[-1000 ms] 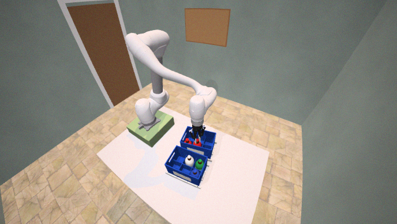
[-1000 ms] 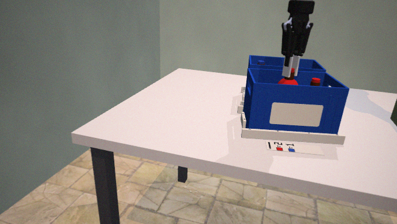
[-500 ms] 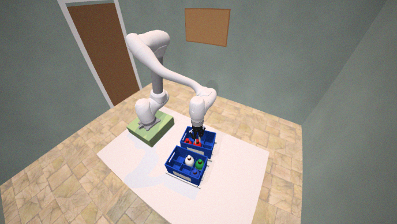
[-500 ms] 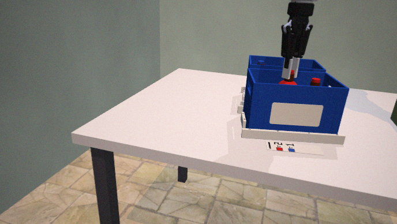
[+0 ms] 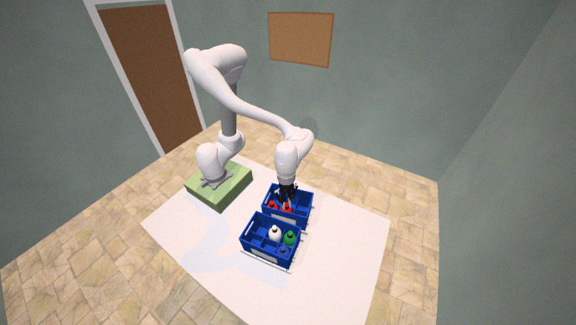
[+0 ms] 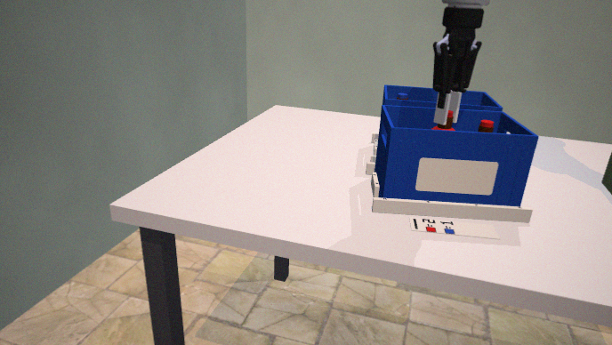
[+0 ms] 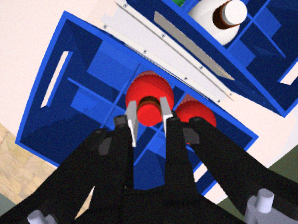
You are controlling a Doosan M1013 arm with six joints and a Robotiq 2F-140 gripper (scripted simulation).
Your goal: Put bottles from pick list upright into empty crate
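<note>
Now: hand 8 cm above the red bottle. Also, from my hand: white bottle 3 cm ahead, 15 cm to the right, 10 cm below; then pick list 6 cm behind, 18 cm to the left, 19 cm below; then green-label bottle 12 cm ahead, 12 cm to the right, 10 cm below.
</note>
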